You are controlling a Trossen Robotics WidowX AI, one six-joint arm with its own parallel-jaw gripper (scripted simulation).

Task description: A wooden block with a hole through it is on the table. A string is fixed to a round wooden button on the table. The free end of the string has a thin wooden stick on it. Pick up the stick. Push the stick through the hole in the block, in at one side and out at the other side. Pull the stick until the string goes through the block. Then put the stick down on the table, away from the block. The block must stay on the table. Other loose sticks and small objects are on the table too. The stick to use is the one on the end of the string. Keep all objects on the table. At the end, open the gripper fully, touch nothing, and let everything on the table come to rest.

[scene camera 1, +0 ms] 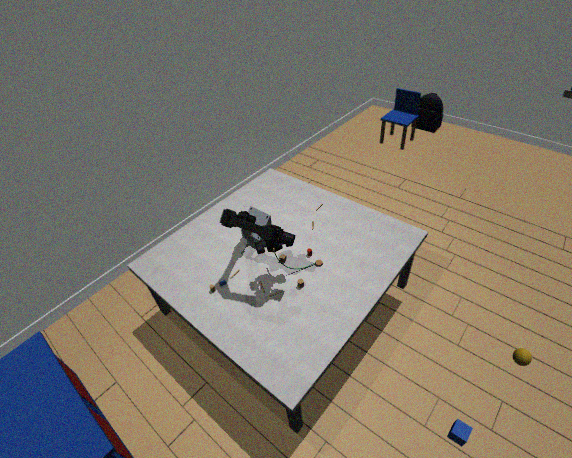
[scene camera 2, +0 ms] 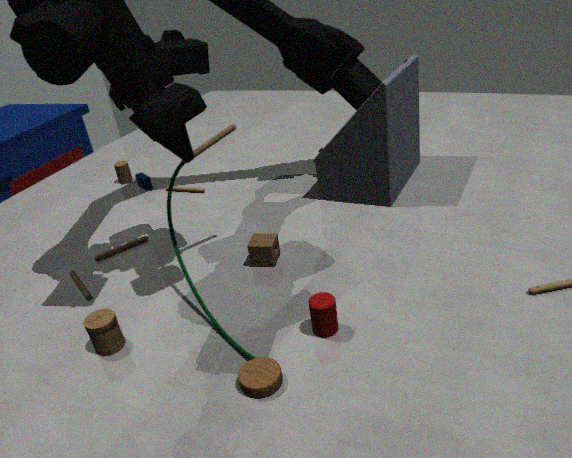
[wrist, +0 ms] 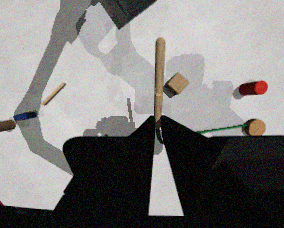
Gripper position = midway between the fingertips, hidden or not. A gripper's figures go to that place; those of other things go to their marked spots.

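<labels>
Gripper [scene camera 2: 189, 159], 0.62 m from the lens. Wooden block [scene camera 2: 263, 248], 0.62 m from the lens. Red cylinder [scene camera 2: 323, 312], 0.50 m from the lens. Marked spots on the wooden block and the red cylinder, 0.15 m apart.
</labels>
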